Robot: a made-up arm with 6 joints.
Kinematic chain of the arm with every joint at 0, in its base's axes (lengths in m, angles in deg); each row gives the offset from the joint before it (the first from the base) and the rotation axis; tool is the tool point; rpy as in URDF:
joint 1: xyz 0 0 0.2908 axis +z
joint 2: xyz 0 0 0 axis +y
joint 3: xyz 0.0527 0 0.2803 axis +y
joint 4: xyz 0.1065 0 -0.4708 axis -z
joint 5: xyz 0 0 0 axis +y
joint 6: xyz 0.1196 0 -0.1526 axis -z
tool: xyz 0 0 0 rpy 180 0 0
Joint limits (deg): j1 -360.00..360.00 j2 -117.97..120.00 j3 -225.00..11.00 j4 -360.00..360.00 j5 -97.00..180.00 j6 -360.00..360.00
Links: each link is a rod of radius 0.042 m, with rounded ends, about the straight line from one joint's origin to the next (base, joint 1, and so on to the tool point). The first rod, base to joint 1, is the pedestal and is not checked.
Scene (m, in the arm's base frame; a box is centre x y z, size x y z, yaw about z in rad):
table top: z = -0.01
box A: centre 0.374 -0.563 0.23 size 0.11 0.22 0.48 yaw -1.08
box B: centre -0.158 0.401 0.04 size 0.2 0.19 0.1 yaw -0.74
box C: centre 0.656 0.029 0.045 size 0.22 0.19 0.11 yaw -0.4
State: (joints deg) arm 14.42 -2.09 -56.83 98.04 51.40 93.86
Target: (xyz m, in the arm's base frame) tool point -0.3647 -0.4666 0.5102
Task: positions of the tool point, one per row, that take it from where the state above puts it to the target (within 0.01 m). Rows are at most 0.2 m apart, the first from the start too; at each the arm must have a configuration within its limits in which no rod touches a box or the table.
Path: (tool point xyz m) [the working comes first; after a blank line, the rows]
Joints at the target: -118.52 -22.36 -53.90 97.08 7.57 93.86
Straight joint move there: touches box A.

1: 0.6784 0.0386 0.3825
2: 0.6727 -0.1388 0.4383
3: 0.6162 -0.3080 0.4955
4: 0.5135 -0.4538 0.5536
5: 0.3740 -0.5630 0.6119
6: 0.2195 -0.6242 0.5920
7: 0.0576 -0.6435 0.5718
8: -0.1006 -0.6212 0.5513
9: -0.2445 -0.5602 0.5307
10: -0.3647 -0.4666 0.5102

